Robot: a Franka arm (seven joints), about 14 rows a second.
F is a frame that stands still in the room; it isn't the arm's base.
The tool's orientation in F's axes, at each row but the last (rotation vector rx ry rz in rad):
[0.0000, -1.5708, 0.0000]
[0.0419, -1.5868, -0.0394]
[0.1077, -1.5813, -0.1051]
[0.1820, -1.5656, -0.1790]
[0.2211, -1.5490, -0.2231]
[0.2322, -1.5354, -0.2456]
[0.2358, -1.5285, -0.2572]
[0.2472, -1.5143, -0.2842]
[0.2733, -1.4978, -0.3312]
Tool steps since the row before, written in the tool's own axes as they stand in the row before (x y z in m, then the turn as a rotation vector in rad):
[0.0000, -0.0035, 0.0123, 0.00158, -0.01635, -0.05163]
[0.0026, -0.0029, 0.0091, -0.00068, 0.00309, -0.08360]
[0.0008, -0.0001, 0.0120, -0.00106, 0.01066, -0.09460]
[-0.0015, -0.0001, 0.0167, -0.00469, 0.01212, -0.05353]
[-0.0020, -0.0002, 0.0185, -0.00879, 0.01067, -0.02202]
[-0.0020, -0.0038, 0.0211, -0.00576, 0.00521, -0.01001]
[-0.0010, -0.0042, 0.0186, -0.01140, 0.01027, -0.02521]
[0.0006, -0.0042, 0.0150, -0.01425, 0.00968, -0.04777]
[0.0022, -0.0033, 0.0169, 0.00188, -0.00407, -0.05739]
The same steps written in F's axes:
[-0.0123, -0.0035, 0.0000, 0.05163, -0.01635, 0.00158]
[-0.0091, -0.0030, 0.0023, 0.08359, 0.00322, 0.00085]
[-0.0120, -0.0002, 0.0006, 0.09458, 0.01078, 0.00163]
[-0.0167, 0.0002, -0.0015, 0.05351, 0.01296, -0.00167]
[-0.0185, 0.0004, -0.0018, 0.02196, 0.01271, -0.00568]
[-0.0212, -0.0029, -0.0026, 0.00995, 0.00665, -0.00416]
[-0.0187, -0.0035, -0.0017, 0.02509, 0.01307, -0.00840]
[-0.0151, -0.0039, -0.0002, 0.04751, 0.01310, -0.01226]
[-0.0169, -0.0034, 0.0018, 0.05717, -0.00599, -0.00308]

